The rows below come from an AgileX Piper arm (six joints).
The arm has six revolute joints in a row. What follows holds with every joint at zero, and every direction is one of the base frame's.
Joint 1 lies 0.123 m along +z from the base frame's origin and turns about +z.
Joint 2 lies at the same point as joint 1 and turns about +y.
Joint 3 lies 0.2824 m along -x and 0.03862 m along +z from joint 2 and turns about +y.
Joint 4 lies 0.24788 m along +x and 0.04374 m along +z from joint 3 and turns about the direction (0.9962, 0, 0.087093).
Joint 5 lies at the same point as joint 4 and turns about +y.
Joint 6 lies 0.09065 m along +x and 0.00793 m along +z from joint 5 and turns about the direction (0.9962, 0, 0.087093).
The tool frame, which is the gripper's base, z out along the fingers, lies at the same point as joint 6; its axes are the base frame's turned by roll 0, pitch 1.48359 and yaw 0 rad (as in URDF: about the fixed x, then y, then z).
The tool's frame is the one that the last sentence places.
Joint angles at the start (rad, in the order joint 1, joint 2, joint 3, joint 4, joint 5, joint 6): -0.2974 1.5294 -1.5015 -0.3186 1.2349 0.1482
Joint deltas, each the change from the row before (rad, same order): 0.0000 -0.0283 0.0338 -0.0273 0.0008 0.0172; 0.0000 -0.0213 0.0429 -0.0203 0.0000 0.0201; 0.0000 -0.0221 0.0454 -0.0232 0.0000 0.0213; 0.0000 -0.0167 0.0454 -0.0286 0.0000 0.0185
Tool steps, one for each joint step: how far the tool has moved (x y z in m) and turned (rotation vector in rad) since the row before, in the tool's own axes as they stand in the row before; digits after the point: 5 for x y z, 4 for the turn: 0.00763 -0.00338 -0.00239 0.0258 0.0020 0.0065; 0.00851 -0.00134 0.00235 0.0200 0.0170 0.0063; 0.00902 -0.00150 0.00283 0.0229 0.0175 0.0056; 0.00846 -0.00121 0.00475 0.0284 0.0208 -0.0016
